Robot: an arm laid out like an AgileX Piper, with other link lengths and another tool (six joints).
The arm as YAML. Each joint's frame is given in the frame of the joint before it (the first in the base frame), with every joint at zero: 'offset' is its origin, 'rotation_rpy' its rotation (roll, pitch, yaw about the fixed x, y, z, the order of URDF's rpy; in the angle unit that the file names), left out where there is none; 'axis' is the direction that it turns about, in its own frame. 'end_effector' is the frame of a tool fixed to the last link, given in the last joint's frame.
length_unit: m
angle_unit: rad
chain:
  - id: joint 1
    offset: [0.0, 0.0, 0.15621]
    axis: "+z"
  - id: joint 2
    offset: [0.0, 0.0, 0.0]
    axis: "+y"
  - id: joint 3
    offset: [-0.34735, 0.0, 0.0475]
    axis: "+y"
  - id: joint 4
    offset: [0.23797, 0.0, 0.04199]
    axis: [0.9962, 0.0, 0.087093]
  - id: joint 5
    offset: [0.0, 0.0, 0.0]
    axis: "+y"
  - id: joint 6
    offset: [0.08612, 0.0, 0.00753]
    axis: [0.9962, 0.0, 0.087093]
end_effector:
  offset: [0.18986, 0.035, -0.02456]
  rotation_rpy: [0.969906, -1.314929, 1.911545]
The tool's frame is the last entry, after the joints.
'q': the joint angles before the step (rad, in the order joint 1, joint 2, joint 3, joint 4, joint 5, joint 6). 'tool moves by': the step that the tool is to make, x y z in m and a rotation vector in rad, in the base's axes. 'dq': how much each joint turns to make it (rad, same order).
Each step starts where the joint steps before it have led.
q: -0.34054, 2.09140, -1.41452, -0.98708, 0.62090, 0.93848
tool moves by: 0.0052, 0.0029, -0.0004, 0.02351, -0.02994, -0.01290
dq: -0.00367, 0.00056, -0.00288, 0.01876, -0.01851, 0.01605
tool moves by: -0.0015, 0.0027, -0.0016, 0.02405, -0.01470, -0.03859
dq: 0.00011, -0.00062, -0.00015, 0.02456, 0.01098, 0.02418
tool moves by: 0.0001, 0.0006, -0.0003, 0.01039, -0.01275, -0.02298
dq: -0.00017, -0.00004, 0.00005, 0.00531, 0.00404, 0.02333
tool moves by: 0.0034, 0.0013, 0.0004, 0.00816, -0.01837, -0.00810
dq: 0.00009, 0.00021, -0.00018, 0.00011, -0.00931, 0.01954
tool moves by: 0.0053, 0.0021, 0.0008, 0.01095, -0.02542, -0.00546
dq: -0.00007, -0.00005, 0.00006, -0.00002, -0.01678, 0.02269
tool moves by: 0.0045, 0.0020, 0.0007, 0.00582, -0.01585, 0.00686
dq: 0.00001, -0.00013, 0.00030, -0.00035, -0.01720, 0.00668
